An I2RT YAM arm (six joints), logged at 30 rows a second.
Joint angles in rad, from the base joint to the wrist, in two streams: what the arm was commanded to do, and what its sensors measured. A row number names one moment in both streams.
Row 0, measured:
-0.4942 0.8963 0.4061 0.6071 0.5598 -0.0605
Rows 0 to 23, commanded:
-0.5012 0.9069 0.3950 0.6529 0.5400 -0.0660
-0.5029 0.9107 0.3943 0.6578 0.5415 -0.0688
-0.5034 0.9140 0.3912 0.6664 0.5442 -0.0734
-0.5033 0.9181 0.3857 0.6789 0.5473 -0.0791
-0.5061 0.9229 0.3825 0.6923 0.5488 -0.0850
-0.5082 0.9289 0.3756 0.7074 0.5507 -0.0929
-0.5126 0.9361 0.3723 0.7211 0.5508 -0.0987
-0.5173 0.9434 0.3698 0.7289 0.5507 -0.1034
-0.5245 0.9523 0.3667 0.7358 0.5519 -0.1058
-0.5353 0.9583 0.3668 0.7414 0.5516 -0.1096
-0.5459 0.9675 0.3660 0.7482 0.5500 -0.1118
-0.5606 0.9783 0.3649 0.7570 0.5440 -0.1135
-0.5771 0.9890 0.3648 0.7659 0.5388 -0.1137
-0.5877 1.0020 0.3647 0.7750 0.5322 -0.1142
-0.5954 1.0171 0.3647 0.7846 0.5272 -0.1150
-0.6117 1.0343 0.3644 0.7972 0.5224 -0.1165
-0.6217 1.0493 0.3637 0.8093 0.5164 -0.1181
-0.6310 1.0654 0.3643 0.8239 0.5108 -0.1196
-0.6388 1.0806 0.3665 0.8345 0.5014 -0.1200
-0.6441 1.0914 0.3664 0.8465 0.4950 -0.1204
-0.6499 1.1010 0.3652 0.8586 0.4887 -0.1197
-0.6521 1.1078 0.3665 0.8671 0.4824 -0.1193
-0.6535 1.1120 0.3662 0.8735 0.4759 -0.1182
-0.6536 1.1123 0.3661 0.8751 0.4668 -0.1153
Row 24, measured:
-0.6426 1.1061 0.3786 0.8036 0.5072 -0.1097
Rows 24 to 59, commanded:
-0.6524 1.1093 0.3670 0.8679 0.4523 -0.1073
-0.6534 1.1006 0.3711 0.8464 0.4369 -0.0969
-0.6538 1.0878 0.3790 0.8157 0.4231 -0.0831
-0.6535 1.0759 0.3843 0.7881 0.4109 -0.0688
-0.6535 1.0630 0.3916 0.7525 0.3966 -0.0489
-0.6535 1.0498 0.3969 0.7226 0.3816 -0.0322
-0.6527 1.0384 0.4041 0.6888 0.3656 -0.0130
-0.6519 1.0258 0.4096 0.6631 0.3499 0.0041
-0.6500 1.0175 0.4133 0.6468 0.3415 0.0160
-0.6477 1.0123 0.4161 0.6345 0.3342 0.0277
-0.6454 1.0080 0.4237 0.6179 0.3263 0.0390
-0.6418 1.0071 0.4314 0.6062 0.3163 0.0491
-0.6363 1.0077 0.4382 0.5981 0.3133 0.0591
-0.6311 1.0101 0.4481 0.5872 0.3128 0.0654
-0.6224 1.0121 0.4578 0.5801 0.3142 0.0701
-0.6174 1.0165 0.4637 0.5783 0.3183 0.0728
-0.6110 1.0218 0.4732 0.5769 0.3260 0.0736
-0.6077 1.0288 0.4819 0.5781 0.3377 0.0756
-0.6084 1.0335 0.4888 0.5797 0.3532 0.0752
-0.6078 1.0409 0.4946 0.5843 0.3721 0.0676
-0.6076 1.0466 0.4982 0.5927 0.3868 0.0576
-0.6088 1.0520 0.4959 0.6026 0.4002 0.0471
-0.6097 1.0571 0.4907 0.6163 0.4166 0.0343
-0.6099 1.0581 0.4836 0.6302 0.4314 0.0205
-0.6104 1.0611 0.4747 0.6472 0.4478 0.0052
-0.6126 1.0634 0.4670 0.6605 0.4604 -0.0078
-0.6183 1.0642 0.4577 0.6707 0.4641 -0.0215
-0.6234 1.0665 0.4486 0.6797 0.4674 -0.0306
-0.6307 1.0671 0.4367 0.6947 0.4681 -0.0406
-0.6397 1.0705 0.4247 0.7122 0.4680 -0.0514
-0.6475 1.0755 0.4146 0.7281 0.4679 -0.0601
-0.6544 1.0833 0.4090 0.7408 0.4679 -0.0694
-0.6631 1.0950 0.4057 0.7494 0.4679 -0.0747
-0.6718 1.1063 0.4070 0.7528 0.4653 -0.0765
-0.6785 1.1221 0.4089 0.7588 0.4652 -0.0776
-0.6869 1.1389 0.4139 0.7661 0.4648 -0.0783
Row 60, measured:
-0.6647 1.1042 0.4210 0.7048 0.4419 -0.0467
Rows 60 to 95, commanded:
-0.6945 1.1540 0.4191 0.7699 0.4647 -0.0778
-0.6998 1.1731 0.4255 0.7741 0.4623 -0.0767
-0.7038 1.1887 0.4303 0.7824 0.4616 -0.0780
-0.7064 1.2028 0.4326 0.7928 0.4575 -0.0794
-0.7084 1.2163 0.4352 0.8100 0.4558 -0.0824
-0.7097 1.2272 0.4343 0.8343 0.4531 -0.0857
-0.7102 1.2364 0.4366 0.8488 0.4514 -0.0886
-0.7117 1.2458 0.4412 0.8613 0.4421 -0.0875
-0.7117 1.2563 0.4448 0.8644 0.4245 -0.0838
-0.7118 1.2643 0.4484 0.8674 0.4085 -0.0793
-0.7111 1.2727 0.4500 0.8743 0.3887 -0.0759
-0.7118 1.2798 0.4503 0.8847 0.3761 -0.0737
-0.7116 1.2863 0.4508 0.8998 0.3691 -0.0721
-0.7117 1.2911 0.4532 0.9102 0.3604 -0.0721
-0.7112 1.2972 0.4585 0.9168 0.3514 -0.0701
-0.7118 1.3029 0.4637 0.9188 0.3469 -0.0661
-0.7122 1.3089 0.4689 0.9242 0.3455 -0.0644
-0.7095 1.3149 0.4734 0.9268 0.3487 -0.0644
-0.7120 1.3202 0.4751 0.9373 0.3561 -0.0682
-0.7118 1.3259 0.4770 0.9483 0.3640 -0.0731
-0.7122 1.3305 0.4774 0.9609 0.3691 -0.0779
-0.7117 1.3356 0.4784 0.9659 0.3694 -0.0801
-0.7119 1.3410 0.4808 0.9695 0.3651 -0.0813
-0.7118 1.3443 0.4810 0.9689 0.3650 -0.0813
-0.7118 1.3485 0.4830 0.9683 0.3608 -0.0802
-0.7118 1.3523 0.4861 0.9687 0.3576 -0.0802
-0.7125 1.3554 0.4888 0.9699 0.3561 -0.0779
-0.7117 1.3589 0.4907 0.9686 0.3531 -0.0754
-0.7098 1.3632 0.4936 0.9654 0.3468 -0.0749
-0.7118 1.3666 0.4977 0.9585 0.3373 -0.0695
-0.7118 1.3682 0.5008 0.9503 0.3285 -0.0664
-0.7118 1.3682 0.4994 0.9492 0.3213 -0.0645
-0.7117 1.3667 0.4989 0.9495 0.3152 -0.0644
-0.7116 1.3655 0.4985 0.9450 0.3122 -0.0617
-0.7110 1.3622 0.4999 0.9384 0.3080 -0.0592
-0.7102 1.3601 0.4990 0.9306 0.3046 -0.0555
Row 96, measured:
-0.7017 1.3624 0.4713 0.9215 0.3340 -0.0677
